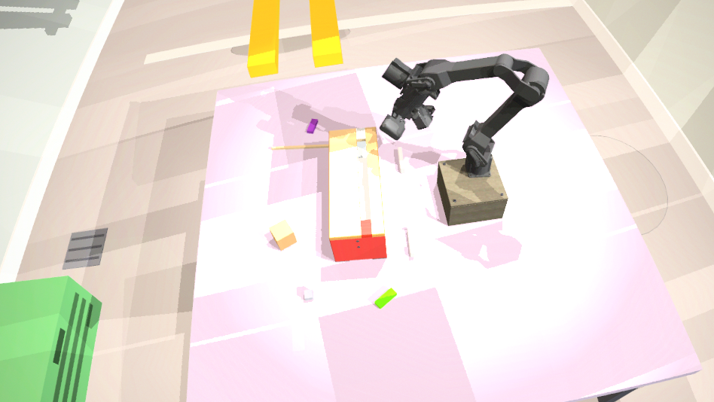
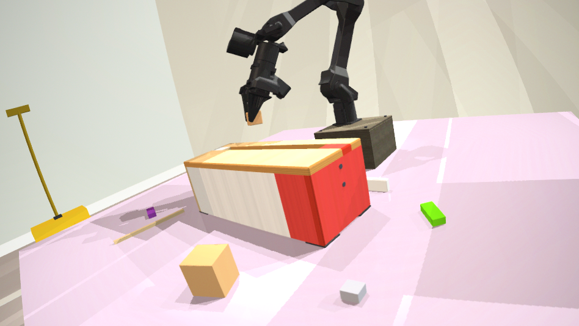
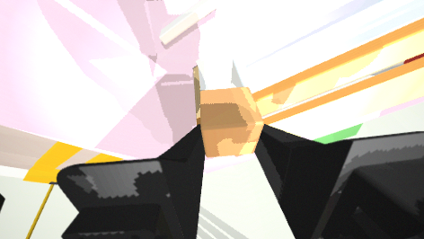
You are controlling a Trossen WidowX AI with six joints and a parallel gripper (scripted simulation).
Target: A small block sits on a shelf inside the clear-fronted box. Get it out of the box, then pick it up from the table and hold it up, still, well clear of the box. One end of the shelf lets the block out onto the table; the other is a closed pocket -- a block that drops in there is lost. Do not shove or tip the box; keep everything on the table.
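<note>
My gripper tip is 1 cm to the right of the orange block, 1 cm below it and 1 cm past it. Round my gripper tip: wooden box 14 cm to the left, 11 cm below, 7 cm ahead; then thin stick 30 cm ahead, 17 cm below, 11 cm to the right; then larger orange cube 32 cm ahead, 25 cm to the left, 15 cm below.
</note>
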